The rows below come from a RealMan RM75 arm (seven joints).
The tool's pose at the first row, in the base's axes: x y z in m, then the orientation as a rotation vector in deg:
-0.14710, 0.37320, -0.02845, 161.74, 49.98, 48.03
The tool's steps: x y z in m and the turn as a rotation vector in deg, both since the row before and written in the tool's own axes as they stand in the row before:
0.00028, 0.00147, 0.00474, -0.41, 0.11, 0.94
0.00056, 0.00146, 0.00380, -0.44, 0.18, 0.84
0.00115, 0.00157, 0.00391, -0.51, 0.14, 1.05
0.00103, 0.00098, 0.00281, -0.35, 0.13, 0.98
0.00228, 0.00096, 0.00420, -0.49, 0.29, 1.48
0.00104, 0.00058, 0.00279, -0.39, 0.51, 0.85
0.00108, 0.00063, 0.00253, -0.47, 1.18, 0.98
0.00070, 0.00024, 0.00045, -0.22, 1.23, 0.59
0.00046, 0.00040, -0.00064, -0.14, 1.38, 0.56
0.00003, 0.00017, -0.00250, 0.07, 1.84, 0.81
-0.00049, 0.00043, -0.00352, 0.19, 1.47, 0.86
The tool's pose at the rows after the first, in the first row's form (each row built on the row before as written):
-0.14370, 0.37255, -0.03202, 162.00, 48.46, 48.39
-0.14060, 0.37193, -0.03465, 162.14, 47.06, 48.84
-0.13697, 0.37149, -0.03704, 162.35, 45.33, 49.27
-0.13428, 0.37136, -0.03868, 162.64, 43.79, 49.64
-0.12995, 0.37192, -0.04085, 163.07, 41.50, 50.33
-0.12742, 0.37206, -0.04252, 163.13, 40.15, 51.25
-0.12497, 0.37214, -0.04392, 163.01, 38.63, 53.18
-0.12411, 0.37225, -0.04386, 162.83, 37.81, 55.11
-0.12401, 0.37204, -0.04301, 162.63, 37.09, 57.25
-0.12546, 0.37170, -0.04099, 162.58, 36.20, 60.10
-0.12787, 0.37079, -0.03851, 162.75, 35.28, 62.41

